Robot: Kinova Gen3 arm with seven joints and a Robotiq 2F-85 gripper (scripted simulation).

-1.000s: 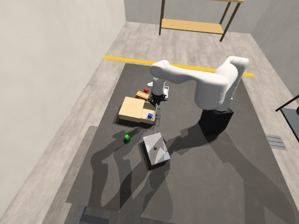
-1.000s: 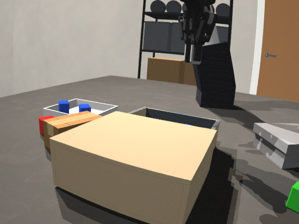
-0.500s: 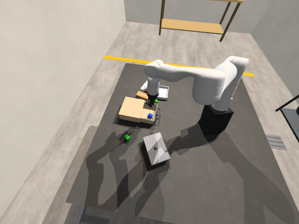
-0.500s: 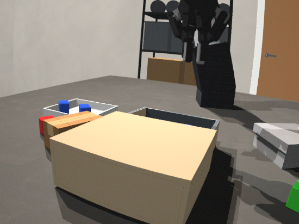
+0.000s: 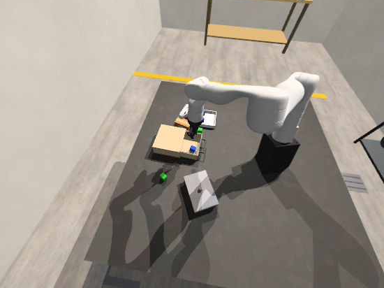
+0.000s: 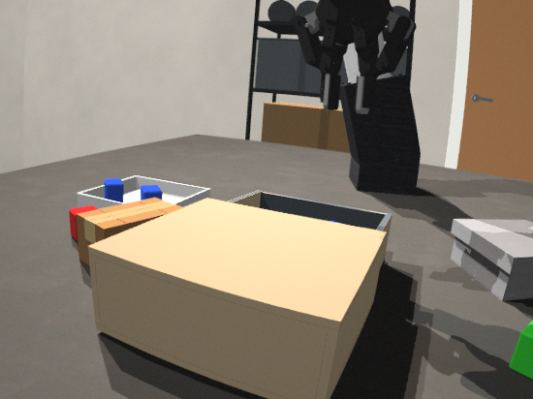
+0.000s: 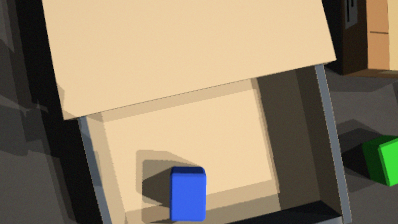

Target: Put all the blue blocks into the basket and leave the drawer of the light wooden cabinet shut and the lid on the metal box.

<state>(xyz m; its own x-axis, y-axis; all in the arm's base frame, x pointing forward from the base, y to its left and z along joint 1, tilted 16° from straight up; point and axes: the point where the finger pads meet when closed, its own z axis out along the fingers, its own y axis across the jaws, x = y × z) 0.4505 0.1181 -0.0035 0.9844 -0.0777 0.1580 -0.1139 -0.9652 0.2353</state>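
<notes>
Now: the drawer 160 mm below my hand, 30 mm ahead of it and 20 mm to the right of it. Also, from my hand: light wooden cabinet 160 mm below, 90 mm ahead, 10 mm to the right; then lid 230 mm to the left, 140 mm below, 120 mm behind; then brown box 170 mm to the right, 150 mm below, 130 mm ahead.
</notes>
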